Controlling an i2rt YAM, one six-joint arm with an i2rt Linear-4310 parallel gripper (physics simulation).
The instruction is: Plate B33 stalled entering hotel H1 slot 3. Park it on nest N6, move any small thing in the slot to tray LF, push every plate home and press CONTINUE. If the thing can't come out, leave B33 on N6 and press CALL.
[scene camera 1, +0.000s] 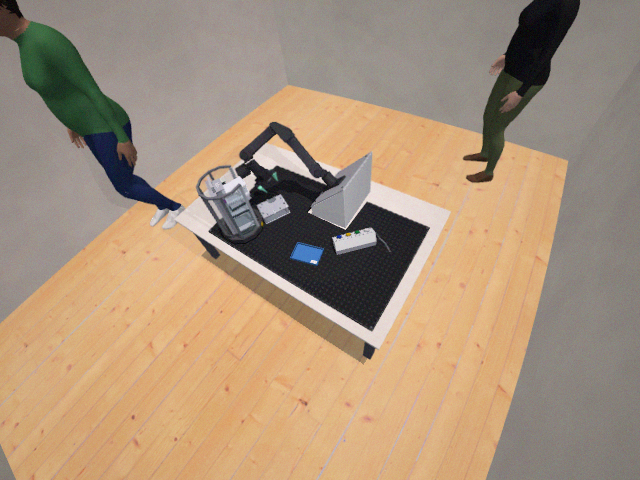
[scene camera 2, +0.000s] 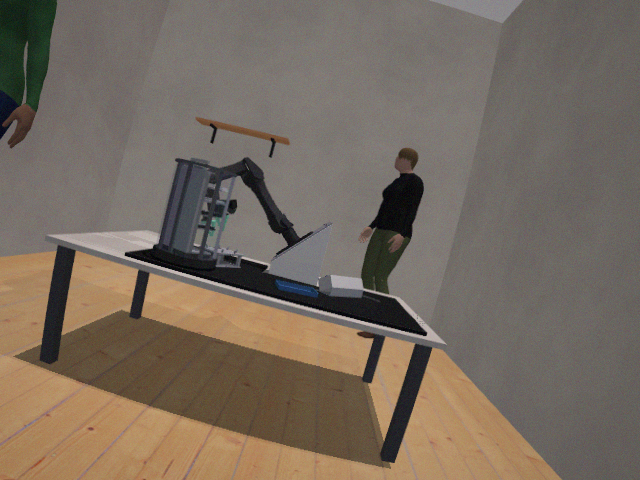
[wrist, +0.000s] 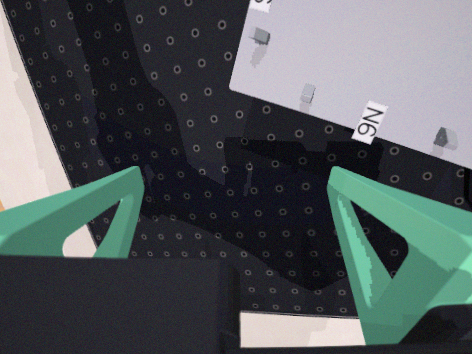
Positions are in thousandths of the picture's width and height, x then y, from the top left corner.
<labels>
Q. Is my gripper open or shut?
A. Open.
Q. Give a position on a white button box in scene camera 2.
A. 520,595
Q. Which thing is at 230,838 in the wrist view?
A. My gripper.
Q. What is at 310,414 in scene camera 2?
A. A round plate rack.
</labels>
